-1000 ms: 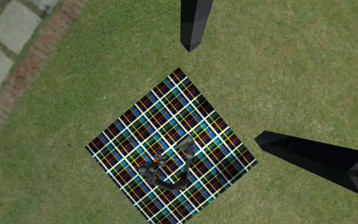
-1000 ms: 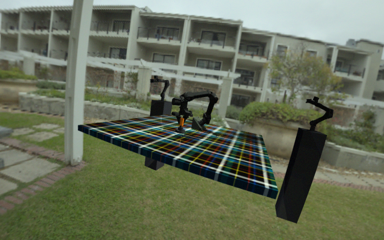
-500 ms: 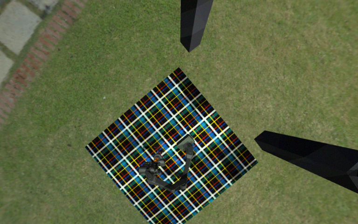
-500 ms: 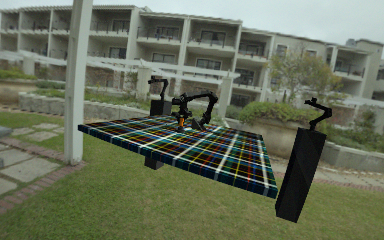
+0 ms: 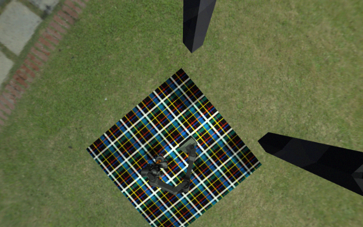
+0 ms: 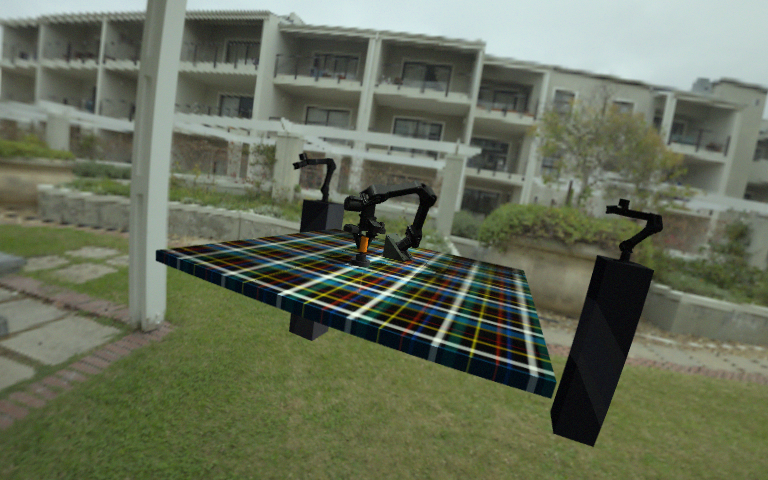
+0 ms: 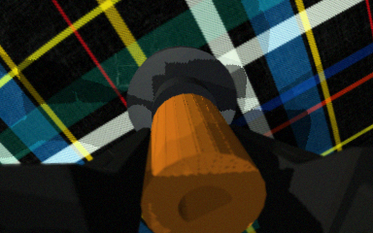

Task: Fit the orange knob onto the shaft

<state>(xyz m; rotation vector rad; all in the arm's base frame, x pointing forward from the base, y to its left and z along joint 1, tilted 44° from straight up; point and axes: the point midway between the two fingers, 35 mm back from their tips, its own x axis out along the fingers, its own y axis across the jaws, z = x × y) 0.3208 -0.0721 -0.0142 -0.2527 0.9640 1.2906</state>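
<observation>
My gripper tip is now 2 cm below the orange knob. Round my gripper tip: round dark pedestal: 4 cm below.
</observation>
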